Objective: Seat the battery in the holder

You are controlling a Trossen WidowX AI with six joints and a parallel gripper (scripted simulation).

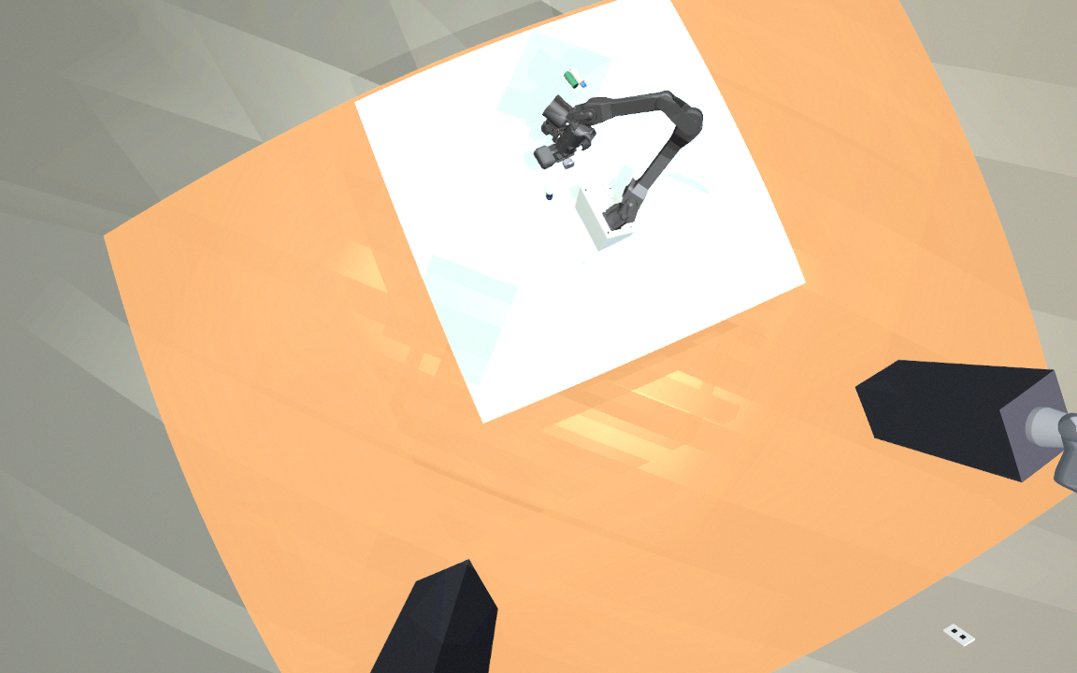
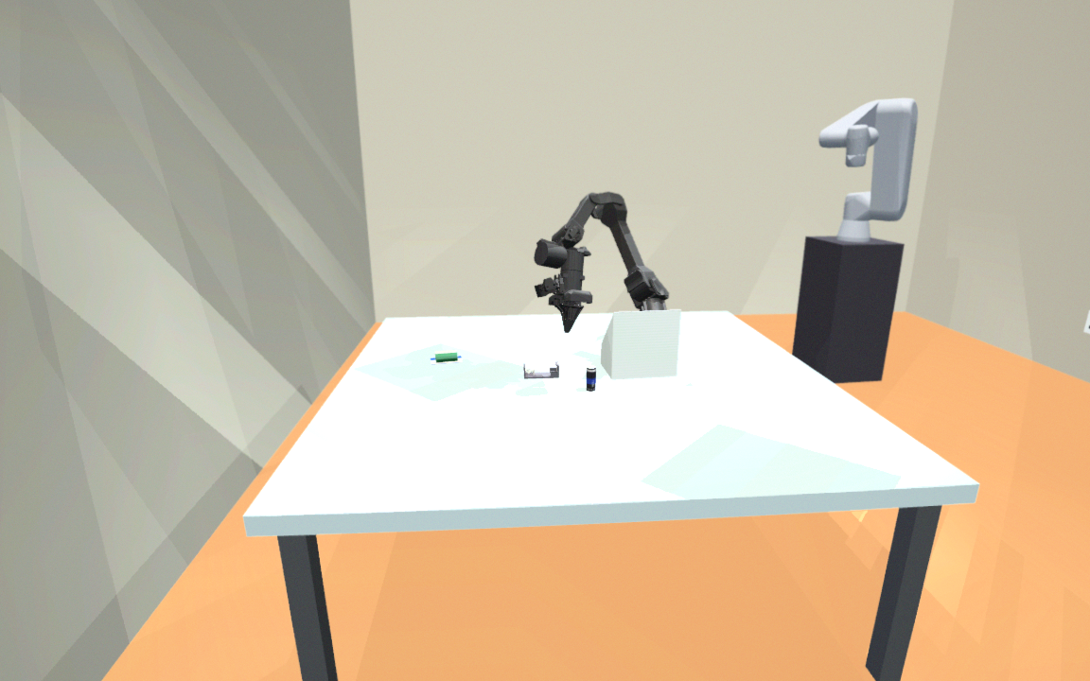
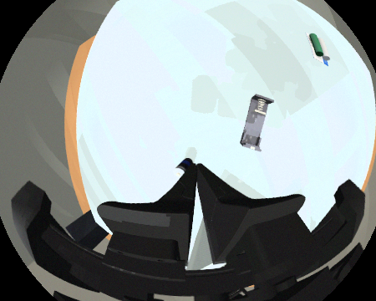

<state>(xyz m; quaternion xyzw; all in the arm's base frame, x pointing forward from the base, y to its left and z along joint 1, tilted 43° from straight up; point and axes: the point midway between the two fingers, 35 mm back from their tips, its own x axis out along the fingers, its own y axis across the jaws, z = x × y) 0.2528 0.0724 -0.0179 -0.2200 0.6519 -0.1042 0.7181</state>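
The battery is 6 cm behind my gripper tip, 4 cm to the left of it and 11 cm below it.
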